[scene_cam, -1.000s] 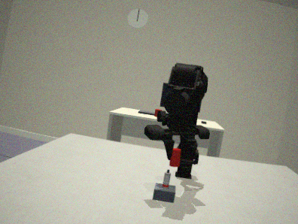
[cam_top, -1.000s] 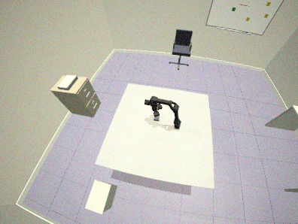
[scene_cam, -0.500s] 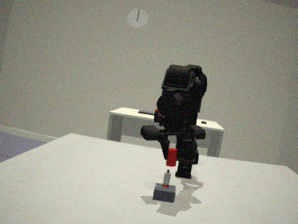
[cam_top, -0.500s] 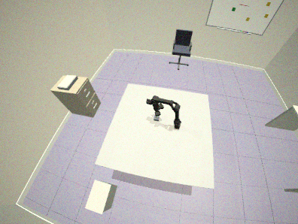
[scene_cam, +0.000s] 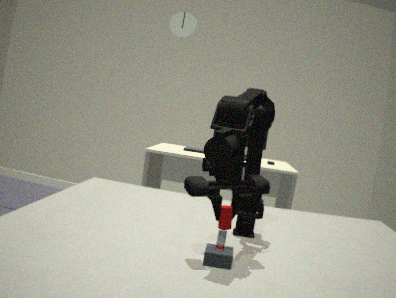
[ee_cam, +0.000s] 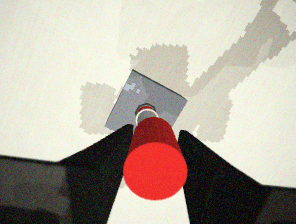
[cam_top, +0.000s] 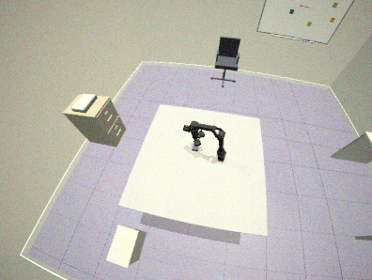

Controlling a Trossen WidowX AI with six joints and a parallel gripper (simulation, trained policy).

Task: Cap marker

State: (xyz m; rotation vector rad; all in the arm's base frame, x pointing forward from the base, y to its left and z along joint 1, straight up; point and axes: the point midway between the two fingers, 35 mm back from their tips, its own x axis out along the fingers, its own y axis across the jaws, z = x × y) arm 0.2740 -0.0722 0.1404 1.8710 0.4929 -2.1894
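Now: gripper tip 9 cm above the grey holder block and 1 cm short of it. Round my gripper tip: red cap: 1 cm ahead, 1 cm above.
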